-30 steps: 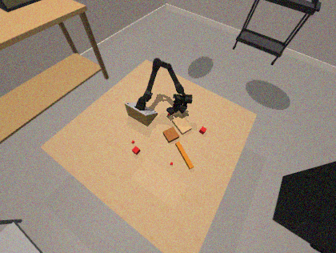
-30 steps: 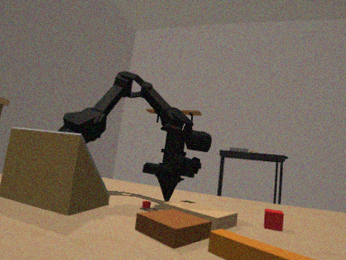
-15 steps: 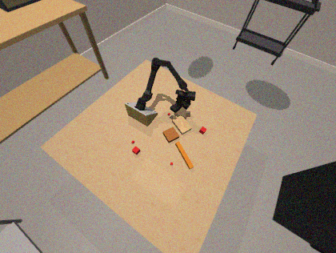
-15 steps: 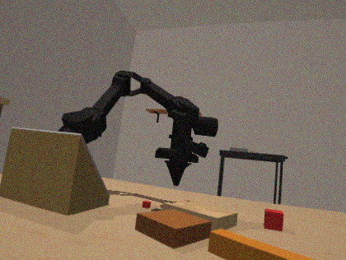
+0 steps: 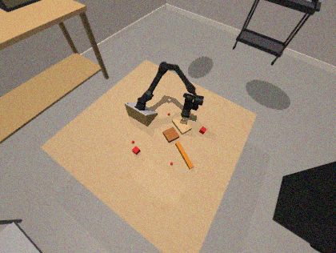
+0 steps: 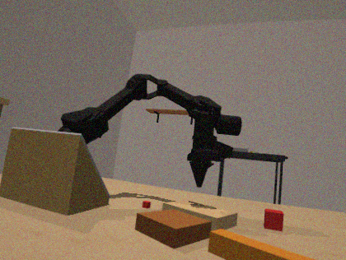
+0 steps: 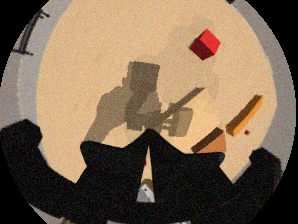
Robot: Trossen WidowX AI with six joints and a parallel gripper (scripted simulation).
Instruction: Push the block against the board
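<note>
The pale flat slab lies 2 cm ahead of my gripper tip, 8 cm to the right of it and 5 cm below it. From my gripper tip the other things lie so: brown square block: 1 cm ahead, 21 cm to the right, 5 cm below; then orange board: 19 cm ahead, 29 cm to the right, 5 cm below.
</note>
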